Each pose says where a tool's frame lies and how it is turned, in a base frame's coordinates. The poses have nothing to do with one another.
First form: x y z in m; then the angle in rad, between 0 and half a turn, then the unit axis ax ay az.
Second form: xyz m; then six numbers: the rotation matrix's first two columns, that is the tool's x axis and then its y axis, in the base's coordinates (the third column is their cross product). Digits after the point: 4 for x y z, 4 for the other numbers.
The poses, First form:
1: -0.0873, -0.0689, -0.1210, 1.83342, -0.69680, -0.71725, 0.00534
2: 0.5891, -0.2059, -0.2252, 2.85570, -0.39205, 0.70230, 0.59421
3: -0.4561, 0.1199, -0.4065, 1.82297, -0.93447, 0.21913, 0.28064
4: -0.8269, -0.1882, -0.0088, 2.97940, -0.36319, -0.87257, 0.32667
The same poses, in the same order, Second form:
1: -0.0873, -0.0689, -0.1210, 0.3520, 0.6347, 0.6880, 0.6244, 0.3884, -0.6777
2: 0.5891, -0.2059, -0.2252, -0.6582, -0.3719, -0.6545, -0.7071, 0.0070, 0.7071
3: -0.4561, 0.1199, -0.4065, 0.8416, 0.0159, -0.5399, -0.5276, -0.1895, -0.8281
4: -0.8269, -0.1882, -0.0088, -0.7248, 0.6824, -0.0948, 0.5769, 0.5259, -0.6250
